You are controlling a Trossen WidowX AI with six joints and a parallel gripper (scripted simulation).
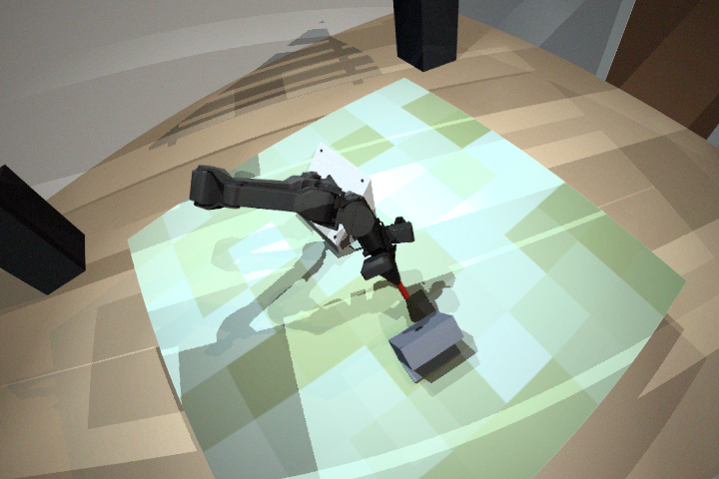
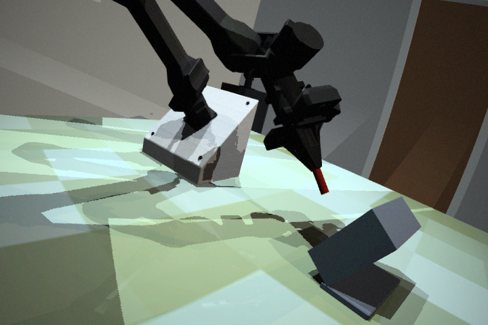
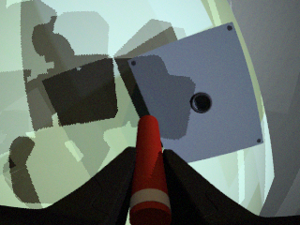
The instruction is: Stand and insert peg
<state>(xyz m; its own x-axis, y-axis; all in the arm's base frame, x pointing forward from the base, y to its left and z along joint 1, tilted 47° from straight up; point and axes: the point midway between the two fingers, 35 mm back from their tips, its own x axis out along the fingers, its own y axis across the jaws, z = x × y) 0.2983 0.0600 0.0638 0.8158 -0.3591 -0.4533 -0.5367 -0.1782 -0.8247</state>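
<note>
Right now the sloped panel is 13 cm ahead of my gripper tip, 5 cm below it and 2 cm to the right of it. Round my gripper tip: flat foot: 15 cm ahead, 12 cm below, 2 cm to the right; then peg: 1 cm behind, 1 cm above.
</note>
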